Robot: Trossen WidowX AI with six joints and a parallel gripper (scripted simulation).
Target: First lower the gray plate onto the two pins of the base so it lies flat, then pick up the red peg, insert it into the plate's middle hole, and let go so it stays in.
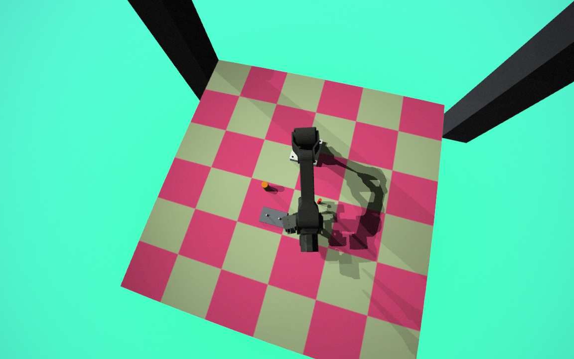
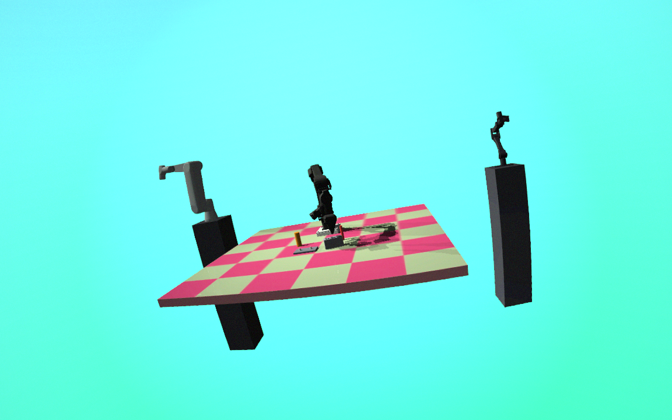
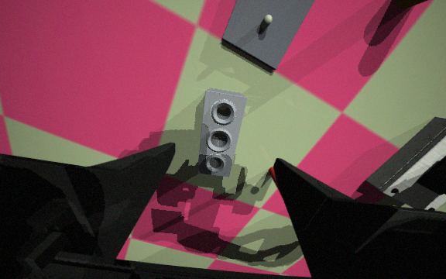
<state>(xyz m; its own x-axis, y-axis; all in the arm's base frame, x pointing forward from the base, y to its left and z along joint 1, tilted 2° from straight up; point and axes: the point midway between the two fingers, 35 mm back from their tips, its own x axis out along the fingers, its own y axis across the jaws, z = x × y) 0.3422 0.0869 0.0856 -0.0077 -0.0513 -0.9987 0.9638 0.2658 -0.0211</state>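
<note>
The gray plate is 4 cm below my gripper tip and 1 cm ahead of it. From my gripper tip the other things lie so: red peg 11 cm behind, 4 cm to the left, 4 cm below; then orange peg 22 cm to the right, 11 cm behind, 4 cm below; then base 15 cm to the right, 7 cm below, 1 cm ahead.
</note>
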